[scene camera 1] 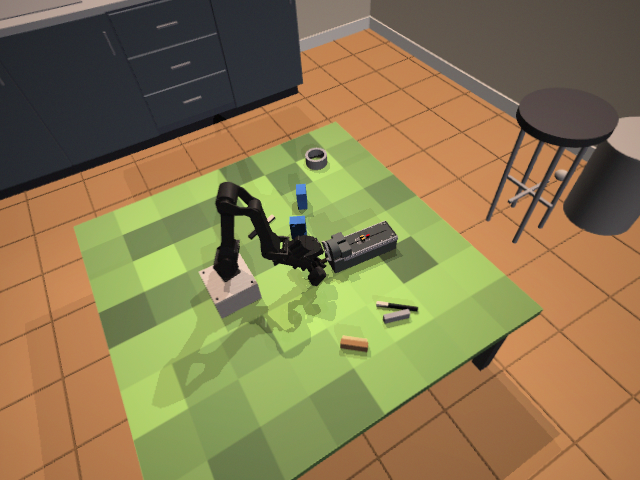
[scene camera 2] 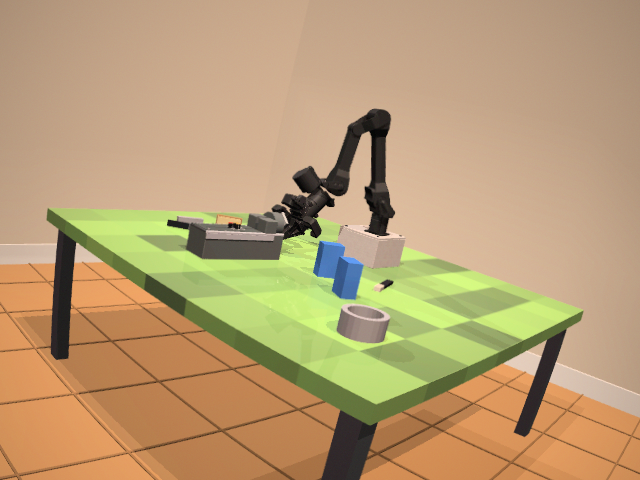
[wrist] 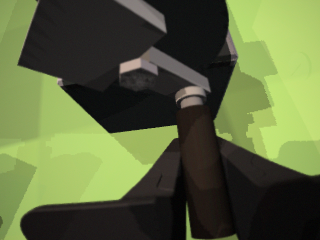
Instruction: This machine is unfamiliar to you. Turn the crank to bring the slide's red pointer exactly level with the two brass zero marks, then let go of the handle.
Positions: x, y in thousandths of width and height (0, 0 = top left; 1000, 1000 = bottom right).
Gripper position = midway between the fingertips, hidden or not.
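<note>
Crank handle (wrist: 652, 844) visible. My gripper (scene camera 2: 432, 499). Same gripper (scene camera 1: 507, 551). Gripper (wrist: 605, 598) too.
</note>
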